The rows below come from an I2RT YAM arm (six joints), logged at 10 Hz.
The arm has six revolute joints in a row. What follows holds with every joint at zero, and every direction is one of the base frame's.
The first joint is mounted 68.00 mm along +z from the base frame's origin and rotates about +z.
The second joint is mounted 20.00 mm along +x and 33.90 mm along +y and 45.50 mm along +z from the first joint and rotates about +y.
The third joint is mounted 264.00 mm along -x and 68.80 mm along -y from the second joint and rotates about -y.
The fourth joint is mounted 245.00 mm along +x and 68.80 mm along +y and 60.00 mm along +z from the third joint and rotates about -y.
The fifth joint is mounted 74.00 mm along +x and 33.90 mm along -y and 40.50 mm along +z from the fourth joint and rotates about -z.
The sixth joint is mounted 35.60 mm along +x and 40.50 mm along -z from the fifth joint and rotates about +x.
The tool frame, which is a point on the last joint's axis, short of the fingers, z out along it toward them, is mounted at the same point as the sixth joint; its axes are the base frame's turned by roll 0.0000, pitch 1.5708 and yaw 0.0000 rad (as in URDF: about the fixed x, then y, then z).
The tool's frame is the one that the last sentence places.
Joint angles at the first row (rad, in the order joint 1, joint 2, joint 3, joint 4, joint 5, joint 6):
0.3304, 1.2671, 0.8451, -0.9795, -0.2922, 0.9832
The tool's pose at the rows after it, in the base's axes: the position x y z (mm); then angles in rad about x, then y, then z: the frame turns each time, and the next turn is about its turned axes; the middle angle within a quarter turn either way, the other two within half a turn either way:
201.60 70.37 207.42 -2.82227 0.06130 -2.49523
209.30 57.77 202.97 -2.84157 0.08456 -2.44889
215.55 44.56 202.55 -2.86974 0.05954 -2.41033
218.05 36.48 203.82 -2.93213 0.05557 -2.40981
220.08 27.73 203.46 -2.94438 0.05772 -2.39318
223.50 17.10 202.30 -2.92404 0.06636 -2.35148
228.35 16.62 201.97 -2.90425 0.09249 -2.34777
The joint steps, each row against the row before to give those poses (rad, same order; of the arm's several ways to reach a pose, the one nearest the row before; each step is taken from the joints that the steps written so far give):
-0.0418, 0.0361, 0.0028, 0.0188, 0.0054, -0.0159
-0.0633, 0.0193, -0.0034, 0.0223, 0.0153, -0.0154
-0.0627, 0.0335, 0.0268, -0.0419, 0.0138, -0.0361
-0.0288, 0.0115, 0.0170, -0.0267, 0.0580, -0.0359
-0.0388, 0.0064, 0.0040, -0.0047, 0.0093, -0.0234
-0.0524, 0.0109, 0.0032, 0.0074, -0.0236, -0.0082
-0.0058, 0.0085, 0.0038, 0.0313, -0.0186, 0.0055

